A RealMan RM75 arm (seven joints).
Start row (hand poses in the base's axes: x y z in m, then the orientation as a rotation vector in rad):
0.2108, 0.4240, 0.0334, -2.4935, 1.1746, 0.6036
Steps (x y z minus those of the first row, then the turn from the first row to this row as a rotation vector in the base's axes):
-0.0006, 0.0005, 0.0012, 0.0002, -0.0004, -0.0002
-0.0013, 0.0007, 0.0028, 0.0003, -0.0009, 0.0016
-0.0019, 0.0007, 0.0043, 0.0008, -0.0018, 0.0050
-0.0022, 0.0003, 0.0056, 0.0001, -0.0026, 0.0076
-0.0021, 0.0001, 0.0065, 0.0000, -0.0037, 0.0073
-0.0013, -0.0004, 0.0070, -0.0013, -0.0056, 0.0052
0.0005, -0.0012, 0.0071, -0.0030, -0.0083, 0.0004
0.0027, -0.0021, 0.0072, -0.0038, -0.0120, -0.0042
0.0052, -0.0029, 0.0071, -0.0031, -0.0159, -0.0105
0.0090, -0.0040, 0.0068, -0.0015, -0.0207, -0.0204
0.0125, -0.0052, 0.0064, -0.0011, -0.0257, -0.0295
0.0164, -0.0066, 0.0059, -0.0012, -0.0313, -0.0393
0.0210, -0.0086, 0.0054, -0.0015, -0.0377, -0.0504
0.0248, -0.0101, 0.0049, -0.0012, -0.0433, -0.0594
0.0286, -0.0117, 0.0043, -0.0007, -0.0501, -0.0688
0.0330, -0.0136, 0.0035, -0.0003, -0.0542, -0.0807
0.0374, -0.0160, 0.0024, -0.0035, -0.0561, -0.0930
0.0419, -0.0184, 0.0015, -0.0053, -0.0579, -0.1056
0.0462, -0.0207, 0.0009, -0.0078, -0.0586, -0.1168
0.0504, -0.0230, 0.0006, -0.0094, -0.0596, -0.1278
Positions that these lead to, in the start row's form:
0.2102, 0.4245, 0.0346, -2.4932, 1.1746, 0.6031
0.2095, 0.4247, 0.0362, -2.4944, 1.1722, 0.6030
0.2089, 0.4247, 0.0377, -2.4965, 1.1676, 0.6029
0.2086, 0.4243, 0.0390, -2.4990, 1.1646, 0.6022
0.2087, 0.4241, 0.0399, -2.4989, 1.1647, 0.6006
0.2095, 0.4236, 0.0404, -2.4985, 1.1672, 0.5970
0.2113, 0.4228, 0.0405, -2.4964, 1.1729, 0.5915
0.2135, 0.4219, 0.0406, -2.4937, 1.1774, 0.5850
0.2160, 0.4211, 0.0405, -2.4886, 1.1830, 0.5786
0.2198, 0.4200, 0.0402, -2.4800, 1.1919, 0.5704
0.2233, 0.4188, 0.0398, -2.4729, 1.2004, 0.5616
0.2272, 0.4174, 0.0393, -2.4657, 1.2098, 0.5517
0.2318, 0.4154, 0.0388, -2.4576, 1.2204, 0.5403
0.2356, 0.4139, 0.0383, -2.4506, 1.2285, 0.5307
0.2394, 0.4123, 0.0377, -2.4430, 1.2364, 0.5196
0.2438, 0.4104, 0.0369, -2.4336, 1.2482, 0.5113
0.2482, 0.4080, 0.0358, -2.4267, 1.2634, 0.5041
0.2527, 0.4056, 0.0349, -2.4183, 1.2780, 0.4976
0.2570, 0.4033, 0.0343, -2.4116, 1.2919, 0.4925
0.2612, 0.4010, 0.0340, -2.4042, 1.3048, 0.4875

